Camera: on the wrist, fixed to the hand. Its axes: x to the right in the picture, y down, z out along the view.
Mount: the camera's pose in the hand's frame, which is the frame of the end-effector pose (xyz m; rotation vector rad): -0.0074 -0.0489 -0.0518 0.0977 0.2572 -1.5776
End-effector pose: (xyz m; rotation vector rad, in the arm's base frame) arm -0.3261 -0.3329 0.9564 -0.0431 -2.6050 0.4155
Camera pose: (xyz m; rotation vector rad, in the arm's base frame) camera -0.2925 -0.3656 1.0105 1.6721 -1.6289 -0.0758
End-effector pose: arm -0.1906 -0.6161 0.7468 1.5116 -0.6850 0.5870
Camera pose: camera -0.1581 -0.5635 0.7107 1.5366 0.7874 -0.4168
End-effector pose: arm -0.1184 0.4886 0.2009 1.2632 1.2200 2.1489
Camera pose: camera -0.1633 0.4854 0.1452 -0.1716 1.5600 1.0076
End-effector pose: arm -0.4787 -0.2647 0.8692 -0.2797 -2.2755 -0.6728
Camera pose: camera -0.4616 -0.3339 0.8759 1.6890 -1.8756 -1.1768
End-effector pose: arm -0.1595 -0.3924 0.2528 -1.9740 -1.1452 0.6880
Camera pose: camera -0.1483 -0.4000 0.3231 -0.5597 -1.9089 -0.3437
